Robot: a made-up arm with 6 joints.
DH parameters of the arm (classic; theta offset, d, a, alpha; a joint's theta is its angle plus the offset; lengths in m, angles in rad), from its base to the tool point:
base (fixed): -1.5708 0.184 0 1.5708
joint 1: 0 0.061 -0.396 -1.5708
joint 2: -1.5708 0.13 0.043 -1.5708
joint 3: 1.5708 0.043 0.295 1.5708
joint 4: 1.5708 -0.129 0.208 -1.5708
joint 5: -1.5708 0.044 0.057 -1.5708
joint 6: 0 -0.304 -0.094 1.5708
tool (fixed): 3.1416 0.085 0 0
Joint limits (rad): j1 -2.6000..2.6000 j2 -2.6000..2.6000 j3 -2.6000..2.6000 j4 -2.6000..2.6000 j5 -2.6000..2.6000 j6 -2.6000..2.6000
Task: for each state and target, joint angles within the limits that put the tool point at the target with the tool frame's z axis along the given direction. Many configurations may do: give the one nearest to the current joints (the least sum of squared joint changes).
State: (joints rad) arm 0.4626 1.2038 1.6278 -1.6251 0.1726 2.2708
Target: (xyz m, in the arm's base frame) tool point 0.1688 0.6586 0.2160 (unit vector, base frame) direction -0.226 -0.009 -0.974
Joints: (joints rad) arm 0.1853 1.3683 1.8379 -2.3974 0.1001 1.8474
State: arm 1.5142 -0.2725 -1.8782 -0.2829 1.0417 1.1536
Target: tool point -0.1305 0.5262 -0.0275 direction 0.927 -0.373 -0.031
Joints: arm 0.9451 -0.3465 -2.3656 0.5636 0.6813 0.6098
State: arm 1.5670 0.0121 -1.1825 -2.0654 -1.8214 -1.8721
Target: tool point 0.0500 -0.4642 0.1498 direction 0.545 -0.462 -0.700
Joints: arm 2.4463 -0.1099 -0.6447 -2.5674 -1.1355 -2.6000
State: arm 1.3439 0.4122 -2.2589 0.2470 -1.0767 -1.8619
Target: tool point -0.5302 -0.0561 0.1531 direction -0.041 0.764 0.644
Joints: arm 2.3515 0.3481 -2.1788 0.4190 -1.3685 -2.3532
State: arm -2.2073 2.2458 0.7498 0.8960 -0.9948 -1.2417
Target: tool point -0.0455 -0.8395 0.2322 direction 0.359 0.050 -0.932
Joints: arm -2.4793 1.8724 1.3519 1.0290 -0.9749 -1.2775
